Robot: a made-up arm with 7 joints. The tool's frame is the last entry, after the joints.
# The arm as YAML. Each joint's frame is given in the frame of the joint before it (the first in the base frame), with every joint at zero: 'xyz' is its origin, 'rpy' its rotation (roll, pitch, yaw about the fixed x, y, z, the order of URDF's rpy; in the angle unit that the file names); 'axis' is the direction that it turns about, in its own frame. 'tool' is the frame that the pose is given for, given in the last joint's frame.
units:
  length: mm
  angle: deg
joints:
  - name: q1
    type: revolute
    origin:
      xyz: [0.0, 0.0, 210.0]
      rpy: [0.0, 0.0, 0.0]
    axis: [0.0, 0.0, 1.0]
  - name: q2
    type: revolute
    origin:
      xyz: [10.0, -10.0, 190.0]
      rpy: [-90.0, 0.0, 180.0]
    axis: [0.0, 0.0, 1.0]
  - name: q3
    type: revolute
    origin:
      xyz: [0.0, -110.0, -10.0]
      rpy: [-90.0, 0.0, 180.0]
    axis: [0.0, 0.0, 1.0]
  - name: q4
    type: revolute
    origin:
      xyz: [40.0, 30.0, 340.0]
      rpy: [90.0, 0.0, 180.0]
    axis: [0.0, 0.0, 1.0]
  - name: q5
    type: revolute
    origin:
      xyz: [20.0, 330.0, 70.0]
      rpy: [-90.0, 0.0, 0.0]
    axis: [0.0, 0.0, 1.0]
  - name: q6
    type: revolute
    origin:
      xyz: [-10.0, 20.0, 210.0]
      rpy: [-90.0, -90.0, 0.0]
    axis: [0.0, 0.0, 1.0]
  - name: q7
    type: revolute
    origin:
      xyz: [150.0, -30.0, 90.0]
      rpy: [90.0, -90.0, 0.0]
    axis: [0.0, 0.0, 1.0]
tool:
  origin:
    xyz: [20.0, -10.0, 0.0]
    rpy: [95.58, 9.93, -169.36]
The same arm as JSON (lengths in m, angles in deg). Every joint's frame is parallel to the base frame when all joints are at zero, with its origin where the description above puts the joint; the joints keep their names.
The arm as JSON. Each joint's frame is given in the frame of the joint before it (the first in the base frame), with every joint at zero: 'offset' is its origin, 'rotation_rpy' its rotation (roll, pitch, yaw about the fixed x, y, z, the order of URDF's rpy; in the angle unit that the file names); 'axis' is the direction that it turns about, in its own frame. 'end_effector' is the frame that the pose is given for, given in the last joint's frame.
{"length_unit": "m", "angle_unit": "deg", "chain": [{"id": "q1", "offset": [0.0, 0.0, 0.21], "rotation_rpy": [0.0, 0.0, 0.0], "axis": "+z"}, {"id": "q2", "offset": [0.01, -0.01, 0.19], "rotation_rpy": [0.0, 0.0, 0.0], "axis": "-y"}, {"id": "q3", "offset": [0.0, 0.01, 0.11], "rotation_rpy": [0.0, 0.0, 0.0], "axis": "+z"}, {"id": "q4", "offset": [0.04, 0.03, 0.34], "rotation_rpy": [0.0, 0.0, 0.0], "axis": "+y"}, {"id": "q5", "offset": [-0.02, 0.07, 0.33], "rotation_rpy": [0.0, 0.0, 0.0], "axis": "+z"}, {"id": "q6", "offset": [0.01, -0.02, 0.21], "rotation_rpy": [0.0, 0.0, 0.0], "axis": "-y"}, {"id": "q7", "offset": [0.03, -0.09, 0.15], "rotation_rpy": [0.0, 0.0, 0.0], "axis": "+x"}], "end_effector": {"offset": [0.0, -0.02, 0.01], "rotation_rpy": [-176.28, -10.48, 100.1]}}
